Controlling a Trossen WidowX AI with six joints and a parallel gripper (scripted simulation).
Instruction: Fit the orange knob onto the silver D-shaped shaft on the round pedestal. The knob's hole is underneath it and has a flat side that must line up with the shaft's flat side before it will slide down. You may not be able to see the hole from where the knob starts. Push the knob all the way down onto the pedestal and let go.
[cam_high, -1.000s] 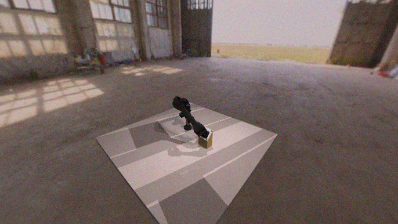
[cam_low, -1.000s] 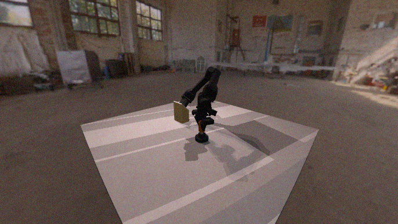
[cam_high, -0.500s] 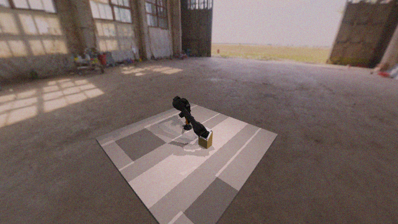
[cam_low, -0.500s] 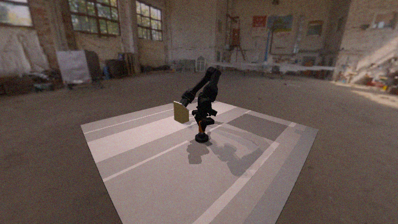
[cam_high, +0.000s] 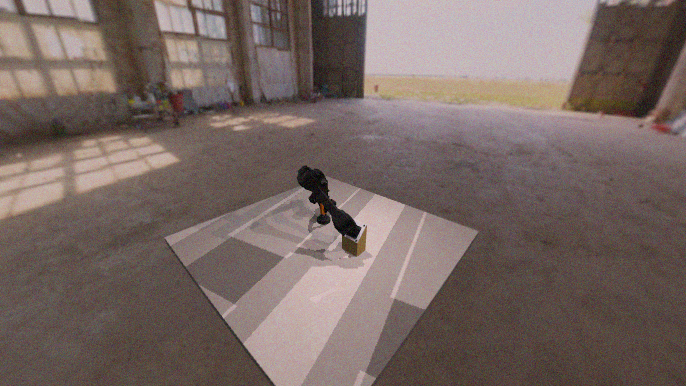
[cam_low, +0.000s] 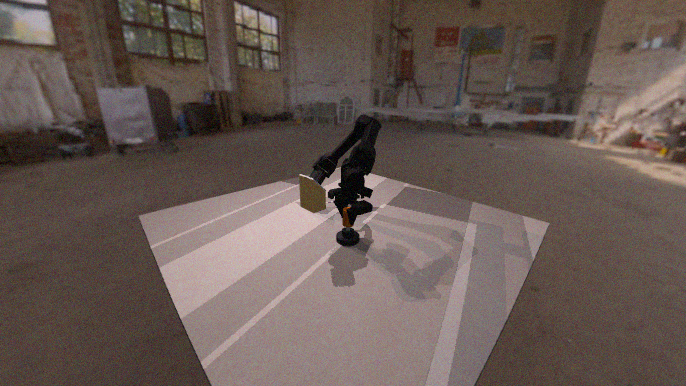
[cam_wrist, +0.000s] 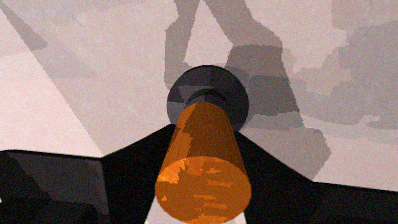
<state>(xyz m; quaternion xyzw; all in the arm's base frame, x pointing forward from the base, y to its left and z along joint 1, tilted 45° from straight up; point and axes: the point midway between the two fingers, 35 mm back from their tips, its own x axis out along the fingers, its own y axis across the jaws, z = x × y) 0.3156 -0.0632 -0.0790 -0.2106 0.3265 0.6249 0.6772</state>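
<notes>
My gripper tip is now 3 cm below the orange knob. Round my gripper tip: dark round pedestal: 4 cm below.
</notes>
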